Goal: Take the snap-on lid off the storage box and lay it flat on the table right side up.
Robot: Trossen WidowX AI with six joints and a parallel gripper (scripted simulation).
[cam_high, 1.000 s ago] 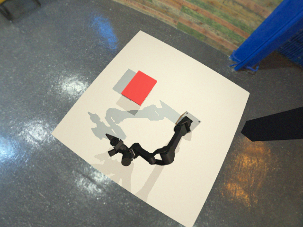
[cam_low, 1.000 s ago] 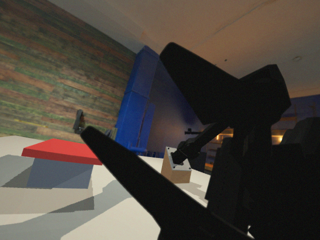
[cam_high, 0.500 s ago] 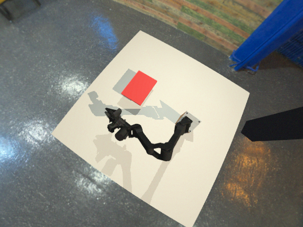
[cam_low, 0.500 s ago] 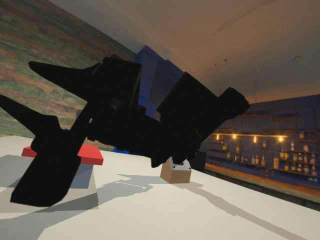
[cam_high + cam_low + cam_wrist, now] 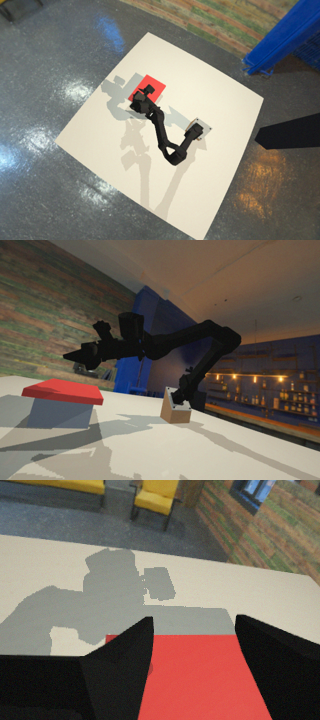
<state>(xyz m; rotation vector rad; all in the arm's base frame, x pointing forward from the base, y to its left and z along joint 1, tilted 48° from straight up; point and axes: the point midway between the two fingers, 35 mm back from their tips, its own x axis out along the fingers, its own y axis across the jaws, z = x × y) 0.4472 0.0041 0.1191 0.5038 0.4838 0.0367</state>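
Now: gripper tip 3 cm past the red lid, 8 cm to the left of it and 10 cm above it. Round my gripper tip: storage box 3 cm behind, 8 cm to the right, 15 cm below.
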